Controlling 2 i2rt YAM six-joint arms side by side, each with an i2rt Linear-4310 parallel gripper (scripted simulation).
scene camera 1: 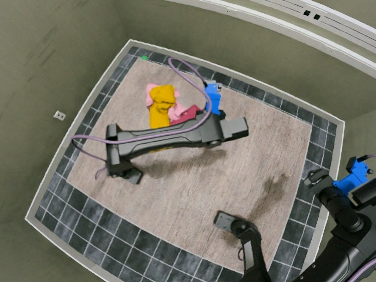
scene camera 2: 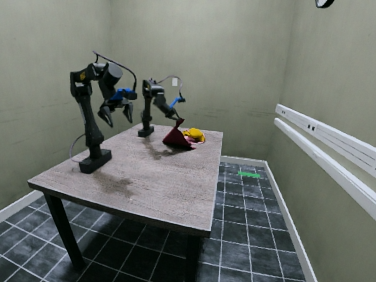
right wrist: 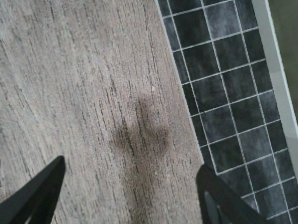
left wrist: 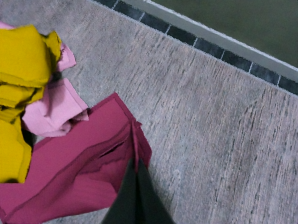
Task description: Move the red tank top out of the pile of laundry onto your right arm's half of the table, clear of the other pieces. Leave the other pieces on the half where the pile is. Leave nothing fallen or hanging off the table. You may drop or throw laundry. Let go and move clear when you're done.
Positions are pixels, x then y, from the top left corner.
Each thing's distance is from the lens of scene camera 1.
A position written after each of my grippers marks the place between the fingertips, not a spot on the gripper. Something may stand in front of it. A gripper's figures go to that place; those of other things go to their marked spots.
my right gripper (scene camera 1: 318,180): 63 cm
yellow piece (scene camera 1: 163,97): 78 cm
